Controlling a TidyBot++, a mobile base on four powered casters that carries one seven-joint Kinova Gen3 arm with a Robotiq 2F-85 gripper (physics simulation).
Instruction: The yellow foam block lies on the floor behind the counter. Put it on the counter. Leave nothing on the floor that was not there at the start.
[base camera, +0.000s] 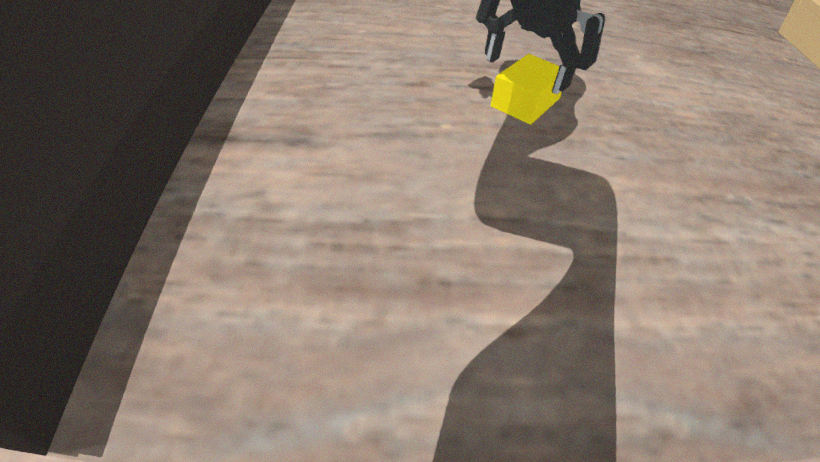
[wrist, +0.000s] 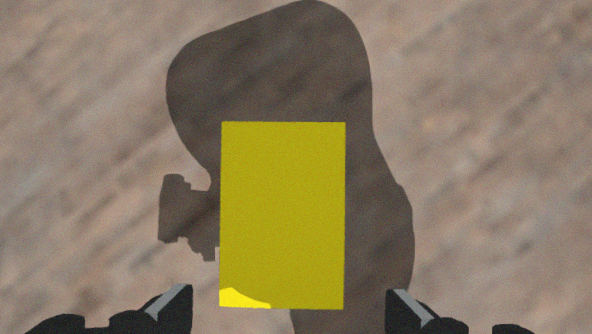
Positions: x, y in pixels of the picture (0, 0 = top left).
Labels:
My gripper (base camera: 524, 75): 0.62 m from the lens. A yellow foam block (base camera: 524, 90): 0.62 m from the lens. A counter (base camera: 105, 105): 0.36 m from the lens. The marked spots on the counter and the yellow foam block are 0.46 m apart.

